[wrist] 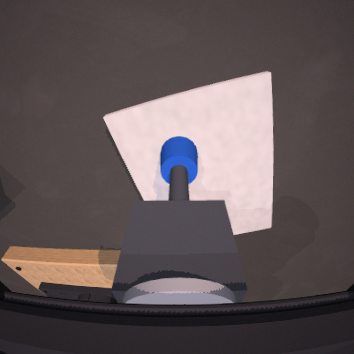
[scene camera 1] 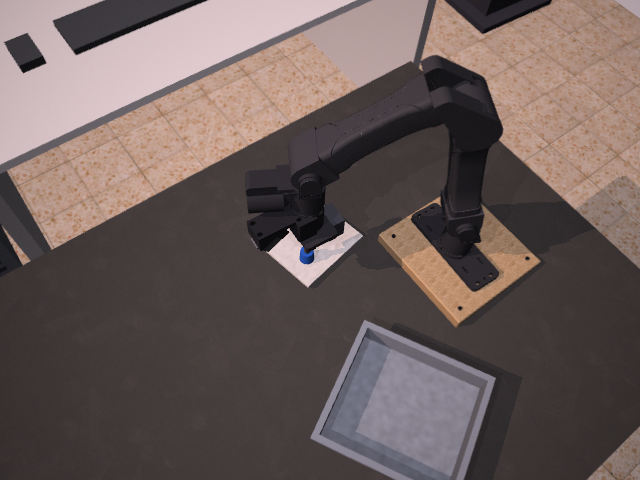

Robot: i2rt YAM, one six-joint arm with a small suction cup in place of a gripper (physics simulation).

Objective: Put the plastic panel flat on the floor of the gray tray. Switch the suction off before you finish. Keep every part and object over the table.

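Places are measured from the arm's base along level axes (x back, y right, z up), in metres.
Pixels of known places: end effector, tool point: (wrist: pixel 178 147) (scene camera 1: pixel 307 260); arm's base, origin of the base link: (wrist: pixel 100 294) (scene camera 1: pixel 453 246).
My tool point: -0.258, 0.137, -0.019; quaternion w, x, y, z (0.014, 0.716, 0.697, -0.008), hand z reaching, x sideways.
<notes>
Ahead of a thing's pixels: the offset from my tool point to its middle, as dx, dy, dz.
The plastic panel {+0.032, +0.023, +0.006} (scene camera 1: pixel 289 253) (wrist: pixel 230 130), a thin pinkish-white square plate, lies level under my gripper in both views. My suction cup (scene camera 1: pixel 306 256) (wrist: pixel 179 155), blue on a dark stem, points down with its lower face against the panel's top, off the panel's centre in the wrist view. The panel is held on the cup. A narrow dark shadow runs along its edge, and it is low, at or just above the table top. The wrist parts hide its back corner in the scene view. The gray tray {-0.025, -0.340, +0.025} (scene camera 1: pixel 339 379) stands apart from it, toward the lower right, with no part inside.
The arm's wooden base board (scene camera 1: pixel 429 279) (wrist: pixel 75 255) is right of the panel and behind the tray in the scene view. The tray has raised walls all round. A white table (scene camera 1: pixel 155 77) with dark blocks stands beyond the dark table's back edge.
</notes>
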